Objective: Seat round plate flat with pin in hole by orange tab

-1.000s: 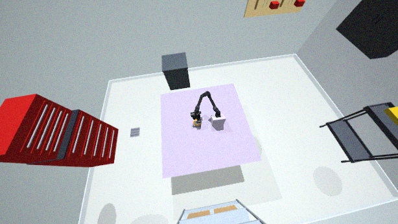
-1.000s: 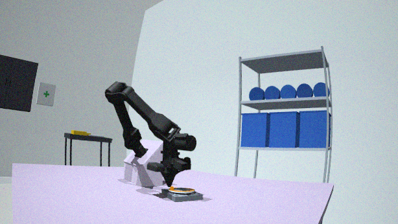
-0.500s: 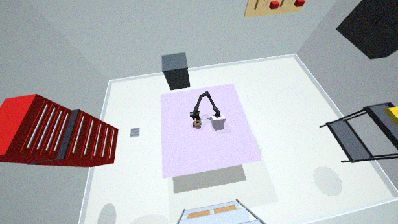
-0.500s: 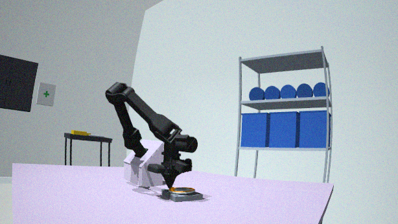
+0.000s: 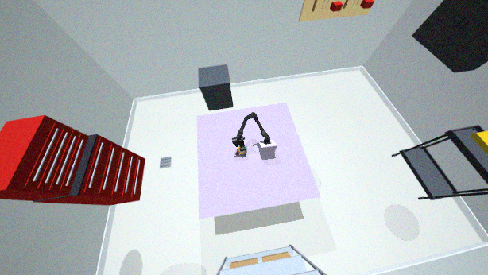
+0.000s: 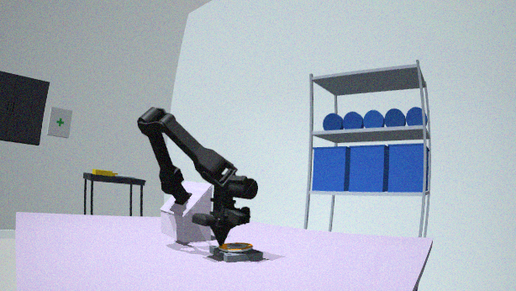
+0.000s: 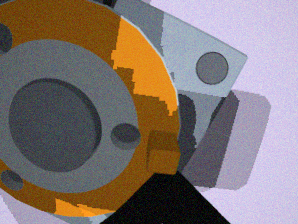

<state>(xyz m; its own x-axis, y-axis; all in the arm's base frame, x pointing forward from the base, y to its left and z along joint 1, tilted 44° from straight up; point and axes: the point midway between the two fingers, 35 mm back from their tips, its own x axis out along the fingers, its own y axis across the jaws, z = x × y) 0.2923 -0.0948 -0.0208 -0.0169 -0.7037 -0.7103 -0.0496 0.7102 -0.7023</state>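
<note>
Now: gripper tip 50 mm to the right of the grey base, 20 mm above it and 10 mm short of it.
</note>
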